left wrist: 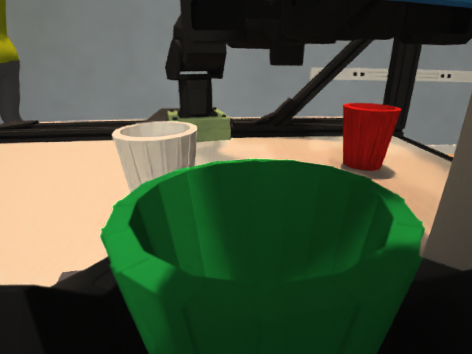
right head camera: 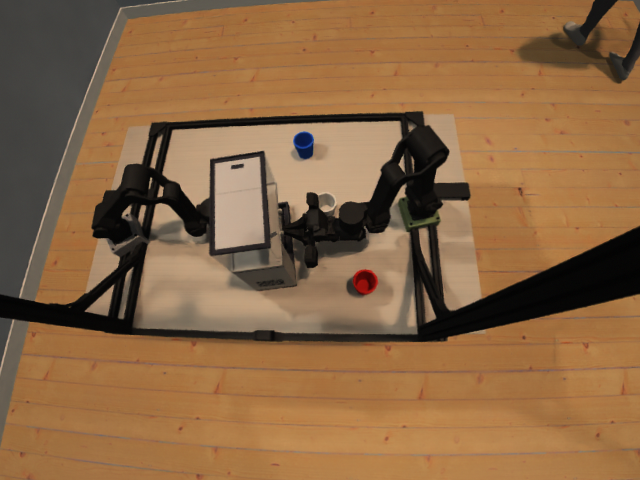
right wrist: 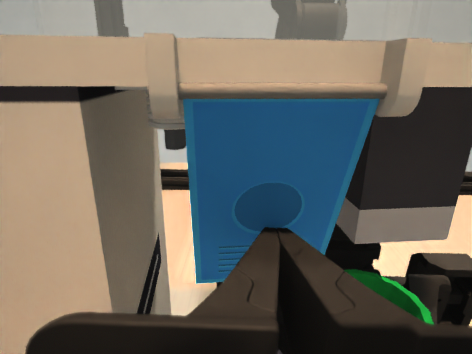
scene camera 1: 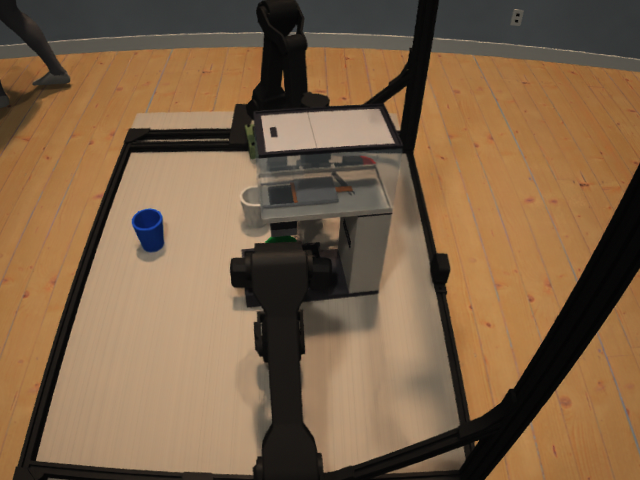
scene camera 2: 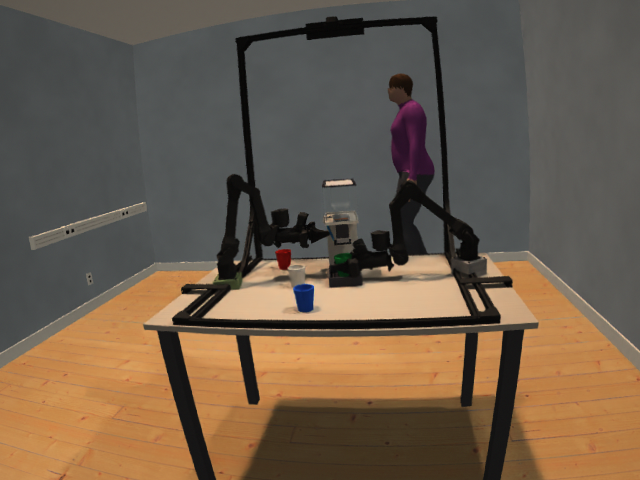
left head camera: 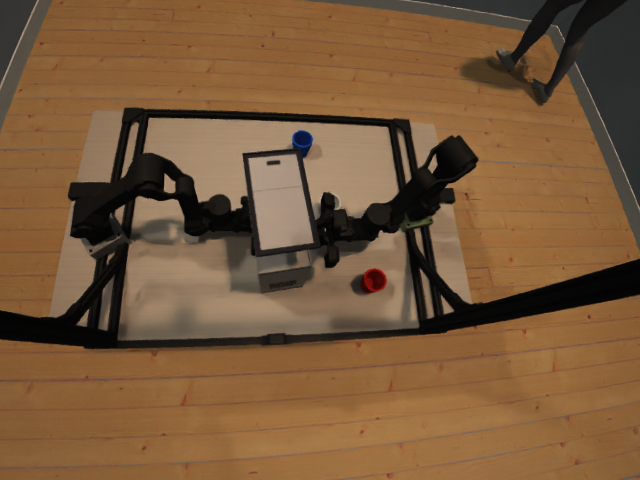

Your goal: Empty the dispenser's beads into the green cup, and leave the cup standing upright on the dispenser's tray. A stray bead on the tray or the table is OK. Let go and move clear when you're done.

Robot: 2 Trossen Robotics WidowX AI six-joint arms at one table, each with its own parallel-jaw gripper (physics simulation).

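Places are measured from the left arm's base along level axes (x ahead, y left, z up), in metres.
Pixels of known places: left gripper, between the fingertips: (left wrist: 244,232) (scene camera 2: 333,264); right gripper, between the fingertips: (right wrist: 274,239) (scene camera 2: 330,233); left arm's base, origin of its link: (right head camera: 120,232) (scene camera 2: 469,257) (left head camera: 98,231); right arm's base, origin of its link: (left wrist: 196,114) (right head camera: 420,209) (scene camera 2: 227,276) (left head camera: 415,211).
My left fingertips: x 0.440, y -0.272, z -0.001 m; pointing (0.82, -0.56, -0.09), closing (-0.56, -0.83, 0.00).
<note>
Ahead of a thing's pixels: the offset from my left fingertips to its top centre. "pt": to the spot under its first point.
The dispenser {dx -0.055, dy -0.027, dz +0.302 m} (left head camera: 281,279) (right head camera: 268,279) (scene camera 1: 364,253) stands mid-table; no beads show in its clear hopper. The green cup {dx -0.033, dy +0.022, dz +0.036 m} (scene camera 1: 281,240) (scene camera 2: 341,258) (left wrist: 260,310) (right wrist: 395,292) stands upright over the dispenser's dark tray {pt dx +0.000, dy +0.091, dz -0.045 m} (scene camera 2: 345,282), below the spout. Its bottom inside is hidden in the left wrist view, and no beads show. My left gripper (left wrist: 265,300) is shut on the cup, a finger on each side. My right gripper (right wrist: 274,239) (right head camera: 284,230) is shut, nothing between its fingers, its tips against the hinged blue flap {pt dx -0.016, dy -0.069, dz +0.144 m} (right wrist: 275,145), which tilts inward.
A white cup {dx +0.140, dy -0.022, dz +0.014 m} (right head camera: 326,204) (scene camera 1: 251,206) (left wrist: 157,155) stands close beside the dispenser, near my right gripper. A red cup {dx +0.097, dy -0.280, dz +0.014 m} (left head camera: 373,280) (right head camera: 364,282) (left wrist: 370,135) stands front right. A blue cup {dx +0.205, dy +0.203, dz +0.014 m} (left head camera: 302,143) (right head camera: 304,144) (scene camera 1: 148,229) (scene camera 2: 304,298) stands at the back. A black frame (scene camera 2: 330,323) borders the table.
</note>
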